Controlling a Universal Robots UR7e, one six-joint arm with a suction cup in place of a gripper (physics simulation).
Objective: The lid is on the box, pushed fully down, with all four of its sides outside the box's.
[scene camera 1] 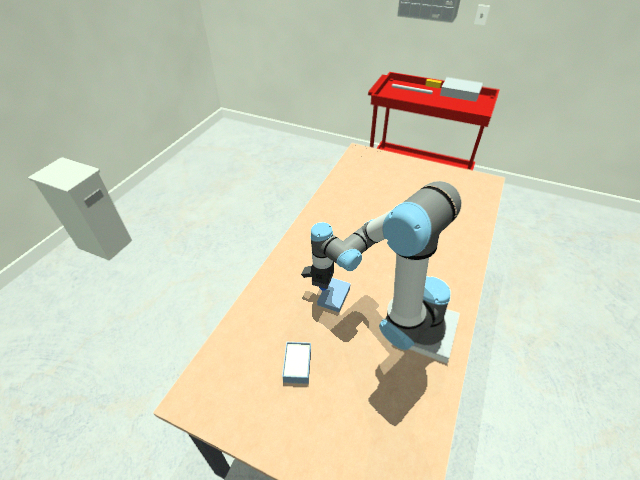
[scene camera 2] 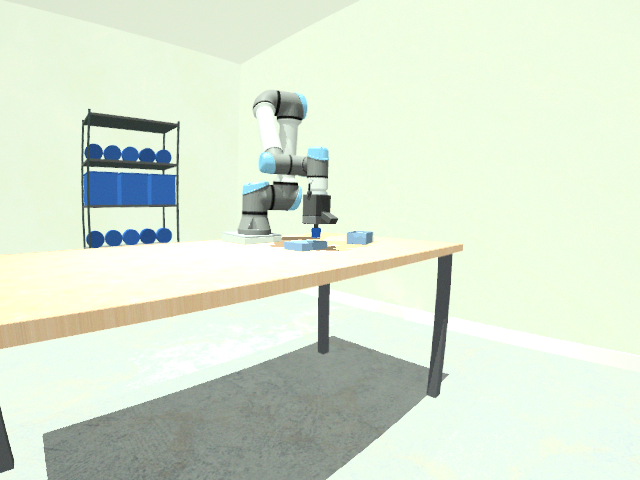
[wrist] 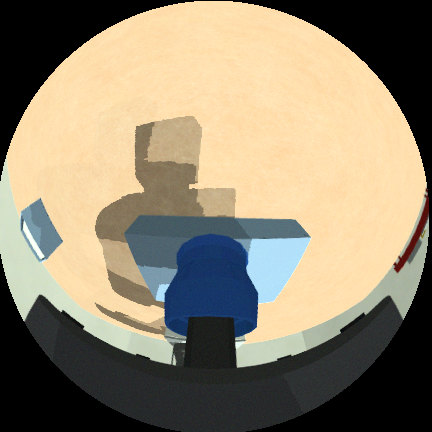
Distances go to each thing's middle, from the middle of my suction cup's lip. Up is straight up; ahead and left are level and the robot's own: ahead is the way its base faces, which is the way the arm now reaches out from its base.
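From my suction cup: lid (scene camera 1: pixel 332 298) 4 cm below, 4 cm behind; box (scene camera 1: pixel 296 368) 3 cm below, 2 cm behind, 32 cm to the left.
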